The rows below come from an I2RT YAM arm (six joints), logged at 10 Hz.
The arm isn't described. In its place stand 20 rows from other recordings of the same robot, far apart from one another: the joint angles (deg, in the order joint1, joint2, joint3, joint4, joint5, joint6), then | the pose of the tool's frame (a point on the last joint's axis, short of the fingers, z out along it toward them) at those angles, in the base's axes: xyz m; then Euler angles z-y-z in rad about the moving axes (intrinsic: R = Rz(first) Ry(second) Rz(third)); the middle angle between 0 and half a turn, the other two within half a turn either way.
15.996 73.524 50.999 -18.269 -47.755 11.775 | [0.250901 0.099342 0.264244 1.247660 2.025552 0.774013]
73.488 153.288 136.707 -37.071 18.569 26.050 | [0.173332 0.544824 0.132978 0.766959 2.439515 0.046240]
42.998 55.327 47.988 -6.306 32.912 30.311 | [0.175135 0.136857 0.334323 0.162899 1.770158 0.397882]
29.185 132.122 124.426 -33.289 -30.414 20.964 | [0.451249 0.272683 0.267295 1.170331 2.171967 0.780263]
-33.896 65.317 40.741 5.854 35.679 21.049 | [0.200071 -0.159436 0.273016 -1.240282 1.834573 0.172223]
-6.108 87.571 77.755 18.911 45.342 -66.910 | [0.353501 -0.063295 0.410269 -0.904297 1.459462 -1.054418]
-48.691 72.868 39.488 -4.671 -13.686 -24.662 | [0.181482 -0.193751 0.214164 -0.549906 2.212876 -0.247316]
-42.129 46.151 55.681 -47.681 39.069 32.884 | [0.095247 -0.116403 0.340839 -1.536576 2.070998 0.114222]
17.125 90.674 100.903 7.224 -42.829 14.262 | [0.326453 0.125910 0.510061 1.069925 1.349023 0.038356]
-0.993 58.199 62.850 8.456 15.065 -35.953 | [0.225564 -0.013164 0.442115 -0.286966 1.350031 -0.567054]
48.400 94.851 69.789 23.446 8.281 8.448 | [0.268646 0.294861 0.324045 0.700152 1.598707 0.143382]
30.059 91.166 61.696 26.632 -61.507 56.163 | [0.295098 0.206931 0.304647 1.598643 1.594418 1.023770]
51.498 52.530 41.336 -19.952 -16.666 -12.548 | [0.118948 0.165929 0.278414 1.235297 2.089199 -0.047391]
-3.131 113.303 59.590 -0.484 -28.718 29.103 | [0.379721 -0.003639 0.108653 0.698009 2.362103 1.095591]
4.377 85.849 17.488 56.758 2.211 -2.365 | [0.253704 0.018042 0.149163 0.037000 1.773154 -0.049198]
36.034 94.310 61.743 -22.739 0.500 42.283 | [0.275936 0.200346 0.205329 0.613581 2.536013 0.725373]
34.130 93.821 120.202 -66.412 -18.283 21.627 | [0.252792 0.184839 0.470190 1.003034 2.227781 0.635128]
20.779 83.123 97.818 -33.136 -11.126 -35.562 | [0.290662 0.117638 0.461331 0.567075 1.886392 -0.556418]
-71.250 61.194 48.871 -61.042 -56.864 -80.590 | [0.083422 -0.153013 0.261614 0.142504 2.122044 -0.178487]
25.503 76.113 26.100 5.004 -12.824 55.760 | [0.210422 0.109135 0.143743 0.756605 2.331702 1.191678]
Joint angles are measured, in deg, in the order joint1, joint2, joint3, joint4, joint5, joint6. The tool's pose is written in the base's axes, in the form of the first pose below.
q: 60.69 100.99 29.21 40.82 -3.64 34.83
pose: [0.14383 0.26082 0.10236 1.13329 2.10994 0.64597]
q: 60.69 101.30 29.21 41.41 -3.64 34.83
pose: [0.14409 0.26127 0.10182 1.13307 2.10507 0.64555]
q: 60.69 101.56 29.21 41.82 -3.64 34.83
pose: [0.14426 0.26157 0.10123 1.13296 2.10246 0.64532]
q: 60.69 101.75 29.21 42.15 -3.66 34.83
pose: [0.14438 0.26182 0.10085 1.13326 2.10001 0.64532]
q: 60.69 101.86 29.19 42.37 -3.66 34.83
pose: [0.14443 0.26190 0.10060 1.13319 2.09844 0.64518]
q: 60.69 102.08 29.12 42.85 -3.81 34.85
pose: [0.14438 0.26201 0.10005 1.13607 2.09503 0.64676]
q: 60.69 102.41 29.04 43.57 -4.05 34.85
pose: [0.14436 0.26228 0.09933 1.14065 2.08947 0.64867]
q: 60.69 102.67 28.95 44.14 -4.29 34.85
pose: [0.14425 0.26238 0.09866 1.14528 2.08548 0.65068]
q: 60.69 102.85 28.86 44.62 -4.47 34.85
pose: [0.14414 0.26241 0.09824 1.14871 2.08169 0.65208]
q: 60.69 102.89 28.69 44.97 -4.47 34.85
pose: [0.14389 0.26198 0.09798 1.14858 2.07925 0.65183]
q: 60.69 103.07 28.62 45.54 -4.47 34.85
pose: [0.14397 0.26211 0.09778 1.14831 2.07369 0.65126]
